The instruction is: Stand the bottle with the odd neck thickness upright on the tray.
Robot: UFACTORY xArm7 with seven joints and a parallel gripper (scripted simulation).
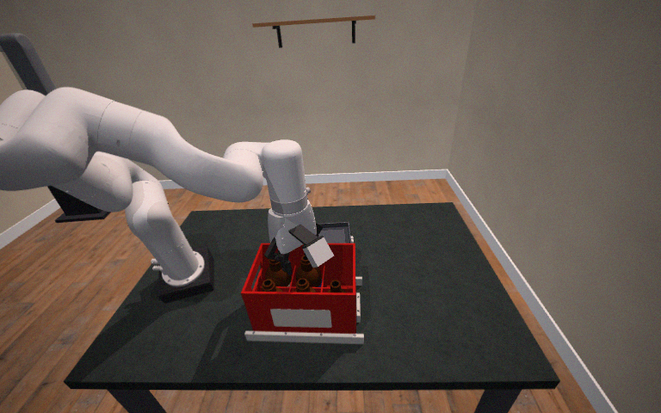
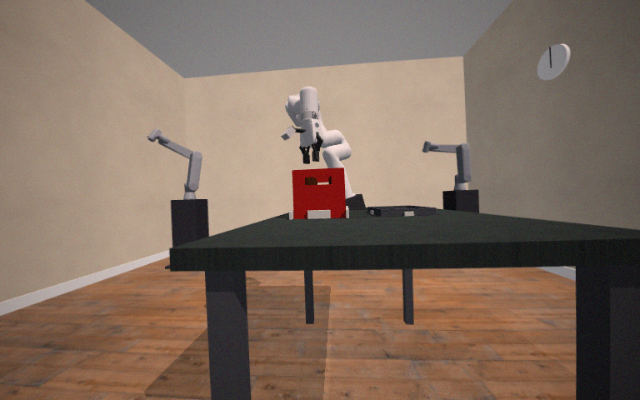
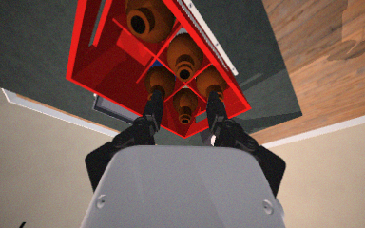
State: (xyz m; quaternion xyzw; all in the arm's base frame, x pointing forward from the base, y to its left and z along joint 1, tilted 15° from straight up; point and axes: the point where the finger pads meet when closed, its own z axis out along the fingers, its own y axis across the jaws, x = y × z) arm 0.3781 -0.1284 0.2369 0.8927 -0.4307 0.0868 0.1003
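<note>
Right now the crate is 150 mm below my hand and 40 mm to the left of it. Round my hand: tray (340 mm to the left, 230 mm below, 30 mm ahead).
</note>
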